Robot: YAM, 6 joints.
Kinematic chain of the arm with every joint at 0, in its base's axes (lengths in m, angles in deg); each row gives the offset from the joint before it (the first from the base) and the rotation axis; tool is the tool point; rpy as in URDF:
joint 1: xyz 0 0 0.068 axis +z
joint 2: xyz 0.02 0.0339 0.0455 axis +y
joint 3: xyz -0.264 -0.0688 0 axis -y
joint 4: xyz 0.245 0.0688 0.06 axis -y
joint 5: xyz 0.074 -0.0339 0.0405 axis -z
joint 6: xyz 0.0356 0 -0.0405 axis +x
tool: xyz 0 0 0 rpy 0 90 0
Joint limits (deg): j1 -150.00..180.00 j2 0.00..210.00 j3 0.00..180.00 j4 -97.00..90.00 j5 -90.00..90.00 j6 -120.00..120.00
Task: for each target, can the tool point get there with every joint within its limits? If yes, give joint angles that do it. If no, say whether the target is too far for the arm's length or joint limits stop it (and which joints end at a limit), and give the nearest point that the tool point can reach.
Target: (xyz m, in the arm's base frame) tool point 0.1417 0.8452 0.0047
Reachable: no: too far | nearest point 0.1059 0.6318 0.0328 | short by 0.218 m
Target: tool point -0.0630 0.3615 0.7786
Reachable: no: too far | nearest point -0.0531 0.3049 0.6684 | short by 0.124 m
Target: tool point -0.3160 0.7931 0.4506
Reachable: no: too far | nearest point -0.2222 0.5576 0.3481 | short by 0.273 m
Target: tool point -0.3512 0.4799 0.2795
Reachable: yes | joints 122.88 164.55 163.90 28.24 -75.40 54.82
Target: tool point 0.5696 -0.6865 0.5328
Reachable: no: too far | nearest point 0.3729 -0.4495 0.3847 | short by 0.342 m
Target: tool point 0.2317 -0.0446 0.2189
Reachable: yes | joints -4.94 80.30 53.74 -55.85 43.47 -45.68
